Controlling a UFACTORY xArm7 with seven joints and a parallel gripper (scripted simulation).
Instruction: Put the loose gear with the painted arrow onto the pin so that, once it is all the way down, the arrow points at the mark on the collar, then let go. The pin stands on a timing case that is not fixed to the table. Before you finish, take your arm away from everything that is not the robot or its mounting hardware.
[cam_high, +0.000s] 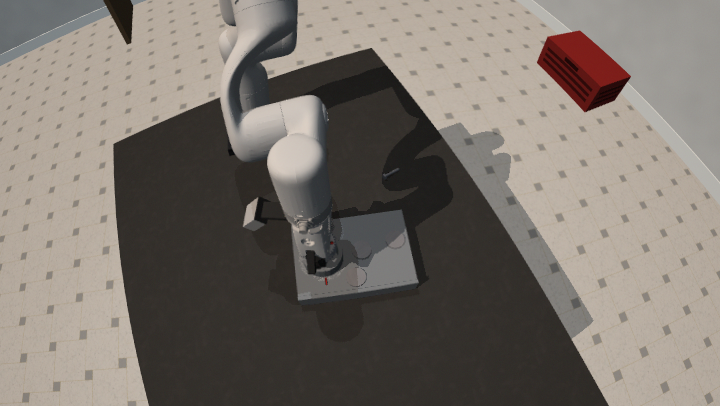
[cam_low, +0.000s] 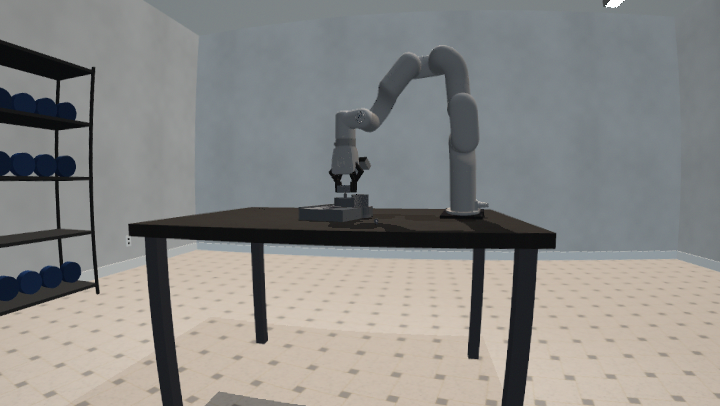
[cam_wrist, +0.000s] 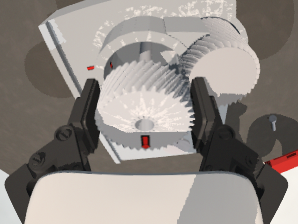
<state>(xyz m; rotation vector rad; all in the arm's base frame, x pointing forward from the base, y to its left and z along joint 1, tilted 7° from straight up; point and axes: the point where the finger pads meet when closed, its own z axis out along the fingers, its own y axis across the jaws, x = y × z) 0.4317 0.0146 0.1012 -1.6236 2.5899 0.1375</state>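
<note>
The loose gear lies right at my hand. Round my hand: small bolt: 14 cm behind, 23 cm to the left, 10 cm below.
</note>
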